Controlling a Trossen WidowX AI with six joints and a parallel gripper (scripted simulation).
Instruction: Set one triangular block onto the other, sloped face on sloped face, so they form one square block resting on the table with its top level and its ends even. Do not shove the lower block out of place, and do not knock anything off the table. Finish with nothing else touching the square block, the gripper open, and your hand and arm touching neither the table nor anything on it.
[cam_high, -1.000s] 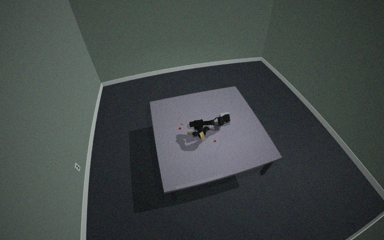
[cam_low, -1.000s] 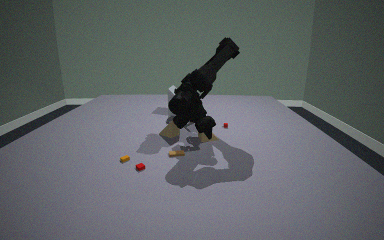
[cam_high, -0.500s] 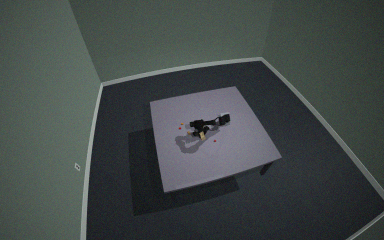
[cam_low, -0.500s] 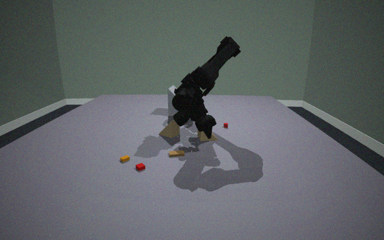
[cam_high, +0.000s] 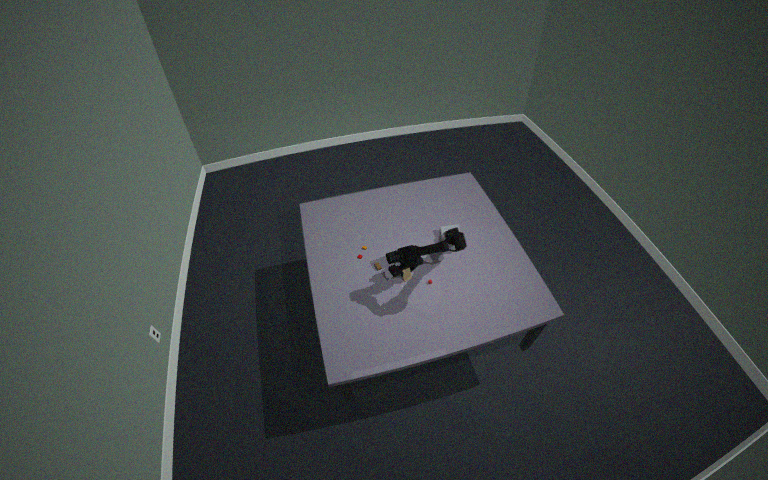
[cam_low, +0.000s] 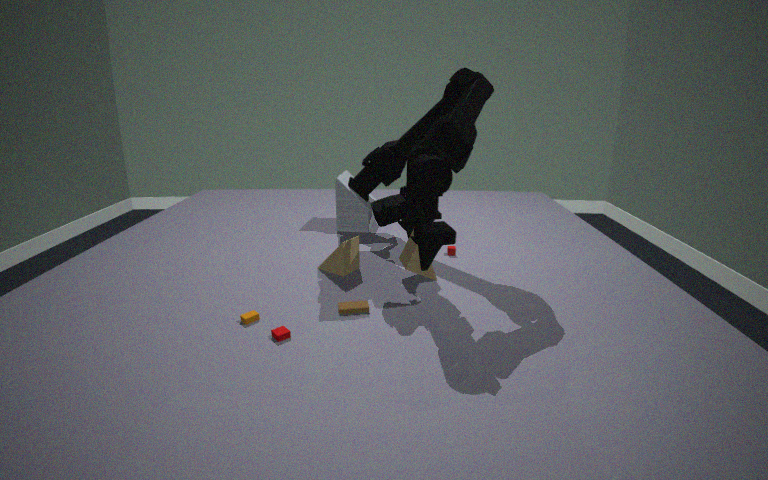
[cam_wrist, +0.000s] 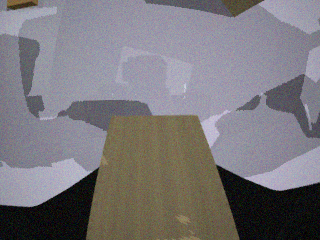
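My gripper tip is now 120 mm past the red cube, 80 mm to the right of it and 20 mm above it. The rest, counted from my gripper tip: red brick: 220 mm to the right, 210 mm ahead, 20 mm below; then orange brick: 280 mm to the right, 160 mm ahead, 20 mm below; then flat tan brick: 120 mm to the right, 120 mm ahead, 20 mm below.
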